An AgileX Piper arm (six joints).
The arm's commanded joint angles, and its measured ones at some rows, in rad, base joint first. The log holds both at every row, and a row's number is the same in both.
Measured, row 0: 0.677 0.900 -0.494 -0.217 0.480 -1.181
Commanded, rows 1 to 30: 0.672 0.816 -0.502 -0.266 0.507 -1.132; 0.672 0.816 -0.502 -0.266 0.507 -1.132; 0.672 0.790 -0.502 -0.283 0.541 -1.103; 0.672 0.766 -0.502 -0.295 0.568 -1.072; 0.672 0.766 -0.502 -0.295 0.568 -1.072; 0.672 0.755 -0.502 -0.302 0.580 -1.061; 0.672 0.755 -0.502 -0.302 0.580 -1.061; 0.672 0.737 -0.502 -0.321 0.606 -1.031; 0.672 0.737 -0.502 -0.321 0.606 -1.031; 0.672 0.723 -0.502 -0.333 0.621 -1.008; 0.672 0.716 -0.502 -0.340 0.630 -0.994; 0.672 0.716 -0.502 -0.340 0.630 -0.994; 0.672 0.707 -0.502 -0.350 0.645 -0.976; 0.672 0.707 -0.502 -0.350 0.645 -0.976; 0.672 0.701 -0.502 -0.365 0.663 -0.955; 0.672 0.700 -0.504 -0.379 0.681 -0.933; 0.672 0.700 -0.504 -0.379 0.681 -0.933; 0.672 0.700 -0.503 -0.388 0.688 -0.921; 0.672 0.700 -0.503 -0.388 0.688 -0.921; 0.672 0.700 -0.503 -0.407 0.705 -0.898; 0.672 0.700 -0.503 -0.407 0.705 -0.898; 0.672 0.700 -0.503 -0.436 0.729 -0.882; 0.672 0.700 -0.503 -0.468 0.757 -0.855; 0.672 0.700 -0.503 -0.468 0.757 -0.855; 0.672 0.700 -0.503 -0.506 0.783 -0.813; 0.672 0.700 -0.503 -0.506 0.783 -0.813; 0.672 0.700 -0.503 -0.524 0.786 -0.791; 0.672 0.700 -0.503 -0.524 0.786 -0.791; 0.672 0.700 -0.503 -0.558 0.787 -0.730; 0.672 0.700 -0.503 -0.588 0.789 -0.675
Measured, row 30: 0.677 0.716 -0.494 -0.494 0.830 -0.753
